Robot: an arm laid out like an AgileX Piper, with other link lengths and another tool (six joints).
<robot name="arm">
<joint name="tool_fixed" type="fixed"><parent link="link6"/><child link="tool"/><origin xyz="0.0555 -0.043 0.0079" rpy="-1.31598 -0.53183 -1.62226"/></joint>
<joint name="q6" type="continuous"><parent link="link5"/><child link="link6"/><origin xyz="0.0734 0 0.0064"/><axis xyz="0.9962 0 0.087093"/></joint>
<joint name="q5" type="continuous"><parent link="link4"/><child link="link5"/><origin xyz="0 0 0"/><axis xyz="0 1 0"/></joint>
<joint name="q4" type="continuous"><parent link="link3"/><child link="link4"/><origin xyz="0.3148 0 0.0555"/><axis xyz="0.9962 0 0.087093"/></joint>
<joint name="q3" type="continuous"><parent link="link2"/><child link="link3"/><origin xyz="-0.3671 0 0.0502"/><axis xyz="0 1 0"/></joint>
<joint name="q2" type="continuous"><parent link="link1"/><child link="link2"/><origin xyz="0 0 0"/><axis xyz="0 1 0"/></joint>
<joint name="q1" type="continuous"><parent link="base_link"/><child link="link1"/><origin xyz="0 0 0.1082"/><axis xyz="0 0 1"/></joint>
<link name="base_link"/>
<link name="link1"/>
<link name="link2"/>
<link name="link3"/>
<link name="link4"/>
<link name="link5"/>
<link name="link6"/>
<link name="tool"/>
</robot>
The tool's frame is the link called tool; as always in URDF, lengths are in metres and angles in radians. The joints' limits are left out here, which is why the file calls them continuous.
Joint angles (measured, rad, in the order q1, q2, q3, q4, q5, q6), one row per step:
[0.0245 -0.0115 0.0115 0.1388 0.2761 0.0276]
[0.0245 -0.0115 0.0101 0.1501 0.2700 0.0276]
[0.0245 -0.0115 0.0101 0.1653 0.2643 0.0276]
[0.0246 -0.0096 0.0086 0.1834 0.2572 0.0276]
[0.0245 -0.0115 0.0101 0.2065 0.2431 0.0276]
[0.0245 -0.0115 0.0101 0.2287 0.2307 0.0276]
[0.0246 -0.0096 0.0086 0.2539 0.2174 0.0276]
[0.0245 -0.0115 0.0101 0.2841 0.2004 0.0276]
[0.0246 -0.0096 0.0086 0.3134 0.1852 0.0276]
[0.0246 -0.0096 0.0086 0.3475 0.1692 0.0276]
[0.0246 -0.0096 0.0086 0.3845 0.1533 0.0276]
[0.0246 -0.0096 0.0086 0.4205 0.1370 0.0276]
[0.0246 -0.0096 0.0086 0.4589 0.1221 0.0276]
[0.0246 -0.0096 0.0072 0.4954 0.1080 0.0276]
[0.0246 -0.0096 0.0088 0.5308 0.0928 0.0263]
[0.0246 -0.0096 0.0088 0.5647 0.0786 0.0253]
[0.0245 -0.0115 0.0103 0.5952 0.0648 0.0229]
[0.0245 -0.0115 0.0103 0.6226 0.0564 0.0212]
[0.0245 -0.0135 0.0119 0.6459 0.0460 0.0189]
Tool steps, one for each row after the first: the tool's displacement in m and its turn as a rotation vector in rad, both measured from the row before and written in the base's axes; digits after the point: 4 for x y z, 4 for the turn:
[0.0001 0.0003 0.0010 0.0115 -0.0072 0.0001]
[0.0002 0.0005 0.0002 0.0154 -0.0053 0.0005]
[0.0003 0.0006 0.0008 0.0183 -0.0061 0.0005]
[0.0002 0.0005 0.0004 0.0236 -0.0137 -0.0008]
[0.0003 0.0005 0.0008 0.0226 -0.0116 -0.0007]
[0.0004 0.0005 0.0013 0.0257 -0.0119 -0.0008]
[0.0002 0.0005 0.0005 0.0309 -0.0160 -0.0019]
[0.0004 0.0005 0.0014 0.0299 -0.0134 -0.0018]
[0.0003 0.0005 0.0008 0.0348 -0.0143 -0.0022]
[0.0002 0.0005 0.0007 0.0377 -0.0139 -0.0024]
[0.0002 0.0004 0.0008 0.0368 -0.0141 -0.0032]
[0.0002 0.0004 0.0005 0.0391 -0.0125 -0.0029]
[0.0001 0.0003 0.0011 0.0373 -0.0130 -0.0032]
[0.0002 0.0001 -0.0001 0.0349 -0.0109 -0.0043]
[0.0001 0.0001 0.0005 0.0337 -0.0113 -0.0044]
[0.0000 -0.0001 0.0001 0.0289 -0.0113 -0.0050]
[0.0000 0.0001 0.0001 0.0262 -0.0063 -0.0024]
[-0.0001 -0.0002 -0.0001 0.0217 -0.0083 -0.0042]

